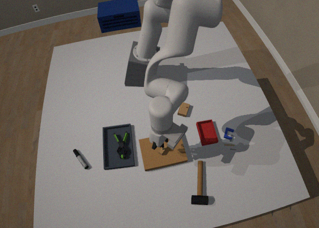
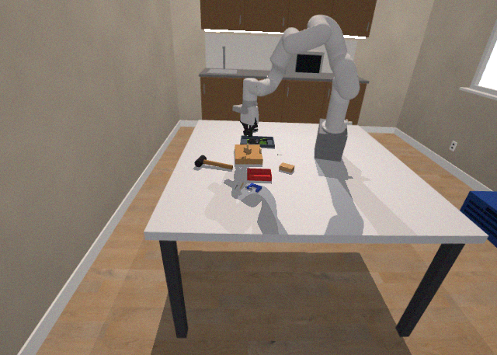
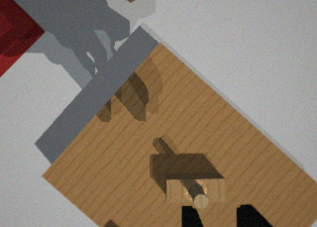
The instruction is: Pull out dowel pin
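Right now the dowel pin is 90 mm below my hand. Round my hand: red box: 40 mm behind, 240 mm to the left, 140 mm below; then grey tray: 80 mm behind, 210 mm to the right, 140 mm below; then small wooden block: 110 mm below.
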